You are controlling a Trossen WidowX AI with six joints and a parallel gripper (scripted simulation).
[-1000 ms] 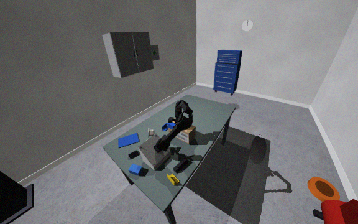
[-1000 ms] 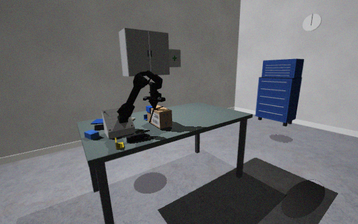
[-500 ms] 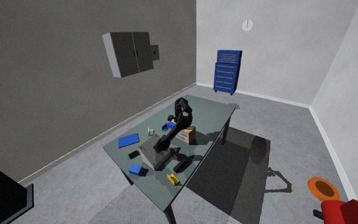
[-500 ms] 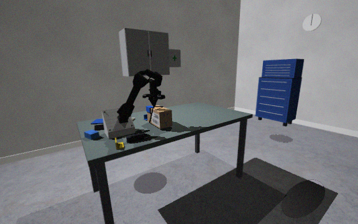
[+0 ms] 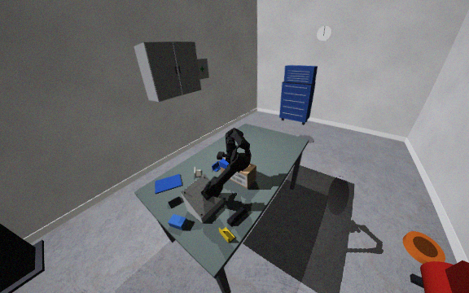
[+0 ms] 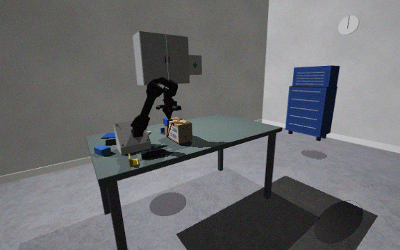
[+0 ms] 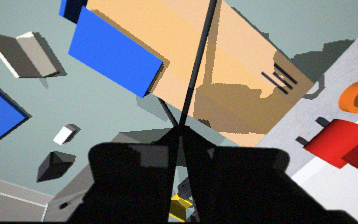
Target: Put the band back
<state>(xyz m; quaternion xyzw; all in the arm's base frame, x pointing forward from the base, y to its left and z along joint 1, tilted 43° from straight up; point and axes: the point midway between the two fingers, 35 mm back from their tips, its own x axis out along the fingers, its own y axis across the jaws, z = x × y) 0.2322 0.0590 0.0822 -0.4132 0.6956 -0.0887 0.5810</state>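
My hand is 13 cm above the carton, 7 cm short of it and 1 cm to the right of it. Round my hand: flat blue pad 42 cm to the left, 30 cm behind, 20 cm below; small white item 25 cm behind, 21 cm to the left, 20 cm below.
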